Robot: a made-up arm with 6 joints.
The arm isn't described. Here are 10 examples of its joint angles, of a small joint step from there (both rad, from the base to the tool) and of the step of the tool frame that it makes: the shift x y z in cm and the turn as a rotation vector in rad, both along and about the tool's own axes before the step.
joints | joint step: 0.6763 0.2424 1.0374 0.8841 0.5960 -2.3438 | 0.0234 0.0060 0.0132 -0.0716 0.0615 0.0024
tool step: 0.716 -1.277 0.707 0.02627 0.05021 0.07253
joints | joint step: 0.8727 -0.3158 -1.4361 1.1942 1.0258 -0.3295 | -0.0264 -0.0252 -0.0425 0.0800 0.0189 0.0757
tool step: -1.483 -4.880 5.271 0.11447 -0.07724 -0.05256
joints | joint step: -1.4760 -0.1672 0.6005 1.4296 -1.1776 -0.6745 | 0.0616 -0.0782 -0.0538 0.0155 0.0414 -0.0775
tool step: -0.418 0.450 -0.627 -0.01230 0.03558 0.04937
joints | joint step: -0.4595 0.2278 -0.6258 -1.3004 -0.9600 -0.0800 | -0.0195 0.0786 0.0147 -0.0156 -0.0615 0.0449
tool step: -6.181 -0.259 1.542 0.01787 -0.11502 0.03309
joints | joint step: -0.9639 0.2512 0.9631 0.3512 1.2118 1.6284 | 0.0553 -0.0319 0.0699 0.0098 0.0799 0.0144
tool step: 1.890 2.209 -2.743 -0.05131 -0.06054 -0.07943
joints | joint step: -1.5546 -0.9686 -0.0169 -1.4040 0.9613 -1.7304 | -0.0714 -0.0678 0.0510 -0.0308 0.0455 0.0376
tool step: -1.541 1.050 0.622 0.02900 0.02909 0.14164
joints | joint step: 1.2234 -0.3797 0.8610 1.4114 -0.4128 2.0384 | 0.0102 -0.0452 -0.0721 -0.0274 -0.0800 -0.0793
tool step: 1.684 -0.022 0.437 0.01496 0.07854 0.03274
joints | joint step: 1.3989 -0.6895 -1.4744 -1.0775 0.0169 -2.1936 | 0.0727 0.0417 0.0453 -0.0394 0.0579 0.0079
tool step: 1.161 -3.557 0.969 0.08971 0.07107 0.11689
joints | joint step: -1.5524 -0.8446 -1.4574 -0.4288 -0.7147 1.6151 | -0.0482 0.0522 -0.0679 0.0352 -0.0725 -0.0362
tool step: 6.175 -2.978 4.936 0.11295 0.04614 -0.09814
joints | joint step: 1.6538 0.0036 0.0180 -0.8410 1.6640 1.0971 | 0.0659 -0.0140 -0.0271 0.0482 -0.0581 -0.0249
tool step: 2.090 -2.232 2.815 0.06139 -0.04124 -0.05014
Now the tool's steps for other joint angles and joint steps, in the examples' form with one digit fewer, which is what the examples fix.
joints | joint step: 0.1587 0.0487 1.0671 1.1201 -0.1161 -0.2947 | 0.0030 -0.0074 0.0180 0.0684 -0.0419 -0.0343
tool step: -1.24 0.04 0.52 -0.0273 -0.0770 -0.0313
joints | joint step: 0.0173 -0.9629 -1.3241 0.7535 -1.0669 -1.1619 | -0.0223 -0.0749 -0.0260 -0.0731 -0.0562 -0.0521
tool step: 0.13 2.50 -1.37 -0.0377 0.0459 0.0435
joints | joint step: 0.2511 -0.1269 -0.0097 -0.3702 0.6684 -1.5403 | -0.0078 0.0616 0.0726 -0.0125 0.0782 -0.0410
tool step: 0.46 -2.07 1.11 0.0477 0.0586 0.0618
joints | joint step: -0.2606 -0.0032 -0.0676 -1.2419 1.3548 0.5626 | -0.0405 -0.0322 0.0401 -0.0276 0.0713 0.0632
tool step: 1.38 0.59 -1.07 -0.0064 0.0804 -0.0057
